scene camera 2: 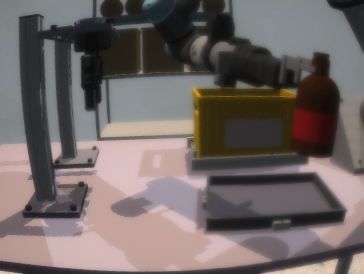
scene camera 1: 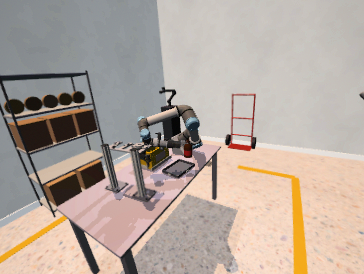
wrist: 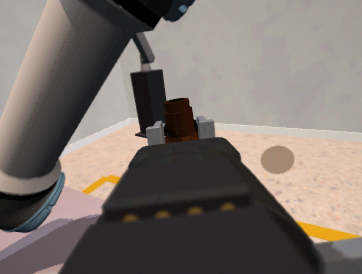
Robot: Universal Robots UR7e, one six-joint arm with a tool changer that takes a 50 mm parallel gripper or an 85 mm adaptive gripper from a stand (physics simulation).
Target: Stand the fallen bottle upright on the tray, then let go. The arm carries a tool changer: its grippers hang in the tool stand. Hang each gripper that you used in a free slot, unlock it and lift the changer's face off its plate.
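Places are measured from the arm's base along level axes (x right, y ahead, z up), in millimetres.
Pixels of known places: hand, its tool point: [scene camera 2: 237,60] [scene camera 1: 165,143]; arm's base, origin of its link: [scene camera 1: 183,139].
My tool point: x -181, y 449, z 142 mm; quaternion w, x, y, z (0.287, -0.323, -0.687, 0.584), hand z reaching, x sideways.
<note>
For each thing: its top centre in the pictures, then the offset to it from my tool point.
- brown bottle with a red label, centre of its top: [wrist: 181,99] [scene camera 2: 318,52] [scene camera 1: 187,139] dx -151, dy -117, dz +23 mm
- dark tray, centre of its top: [scene camera 2: 272,191] [scene camera 1: 178,166] dx -68, dy -67, dz -238 mm
- yellow crate, centre of its top: [scene camera 2: 246,91] [scene camera 1: 152,146] dx +238, dy -40, dz -88 mm
The brown bottle with a red label [scene camera 1: 187,150] [scene camera 2: 315,117] [wrist: 179,117] is upright in the air, its base higher than the tray's rim. My gripper [scene camera 2: 311,67] [wrist: 180,131] is the parallel one, lies level and is shut on the bottle's neck. The dark tray [scene camera 1: 171,174] [scene camera 2: 250,221] lies on the table; in scene camera 2 the bottle shows above its right back part. The tool stand [scene camera 1: 138,175] [scene camera 2: 35,110] has two posts, and a black adaptive gripper [scene camera 2: 91,75] hangs from it. The bottle's lower part is hidden in the wrist view.
A yellow crate [scene camera 1: 159,156] [scene camera 2: 210,120] stands on the table behind the tray, below the arm's wrist. A grey slanted block [scene camera 2: 351,135] stands at the right in scene camera 2. A shelf rack [scene camera 1: 95,117] and a red hand truck [scene camera 1: 243,118] stand beyond the table.
</note>
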